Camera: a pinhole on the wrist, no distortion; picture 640 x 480 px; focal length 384.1 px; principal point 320.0 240.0 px. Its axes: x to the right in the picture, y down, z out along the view. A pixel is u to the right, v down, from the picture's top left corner.
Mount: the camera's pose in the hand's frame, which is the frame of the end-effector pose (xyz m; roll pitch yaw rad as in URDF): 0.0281 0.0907 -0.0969 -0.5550 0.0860 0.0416
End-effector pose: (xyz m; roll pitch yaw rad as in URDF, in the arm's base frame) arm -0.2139 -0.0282 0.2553 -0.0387 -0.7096 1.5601
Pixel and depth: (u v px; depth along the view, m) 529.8 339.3 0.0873
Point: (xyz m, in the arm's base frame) -0.3693 0.0621 0.2721
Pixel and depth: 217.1 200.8 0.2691
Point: -0.4278 -0.1404 0.3461
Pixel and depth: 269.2 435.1 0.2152
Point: -0.5110 -0.0359 0.2709
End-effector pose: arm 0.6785 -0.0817 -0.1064 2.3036 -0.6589 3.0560
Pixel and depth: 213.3 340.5 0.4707
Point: 0.8864 0.3803 -0.0336
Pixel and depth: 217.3 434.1 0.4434
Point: 0.9474 0.3656 0.0508
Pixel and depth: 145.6 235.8 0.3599
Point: 0.8311 0.2543 -0.1364
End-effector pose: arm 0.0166 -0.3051 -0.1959 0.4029 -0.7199 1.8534
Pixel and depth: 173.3 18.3 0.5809
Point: 0.2819 -0.7356 0.1535
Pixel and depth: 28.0 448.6 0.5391
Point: -0.2657 -0.9971 -0.0980
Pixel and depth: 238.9 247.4 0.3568
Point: -0.0928 -0.5672 0.0120
